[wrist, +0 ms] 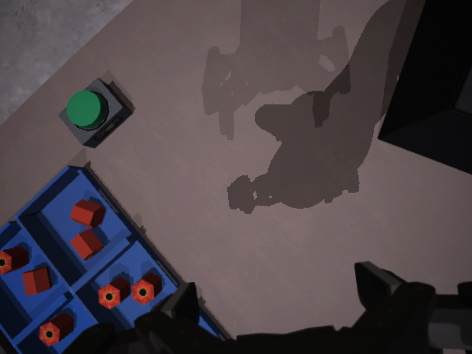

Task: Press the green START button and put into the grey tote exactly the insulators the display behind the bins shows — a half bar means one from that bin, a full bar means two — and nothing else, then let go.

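Places are measured from the arm's base along level axes (x ahead, y left, z up), in millimetres.
Pixels of known places: gripper, between the fingertips: (275, 290).
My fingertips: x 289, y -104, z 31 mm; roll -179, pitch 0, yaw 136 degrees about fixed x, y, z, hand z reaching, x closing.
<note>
Behind a point stands the place of what it marks.
The green START button (87, 108) {x 298, y -342, z -98 mm} sits on a small dark grey box at the upper left. Below it is a blue bin unit (103, 257) {x 413, y -227, z -104 mm} with several compartments holding red-orange hexagonal insulators. Two insulators (87, 213) {x 390, y -273, z -108 mm} (87, 244) {x 417, y -252, z -109 mm} lie in the top compartment, and two more (109, 296) {x 443, y -196, z -107 mm} (143, 291) {x 413, y -171, z -107 mm} stand in the compartment nearest my left finger. Others (36, 280) {x 489, y -274, z -110 mm} (49, 333) {x 523, y -224, z -107 mm} are in the compartments at the left. My gripper (275, 290) {x 289, y -104, z 31 mm} is open and empty, its left finger over the bins' edge in the view. The grey tote and the display do not show.
A large black block (425, 135) {x 116, y -53, z -79 mm}, probably the robot's base, stands at the upper right, cut off by the frame. The arm's shadow falls on the table (300, 250) {x 276, y -62, z -138 mm} in the middle. The table's edge runs across the upper left, with grey floor (45, 40) beyond it.
</note>
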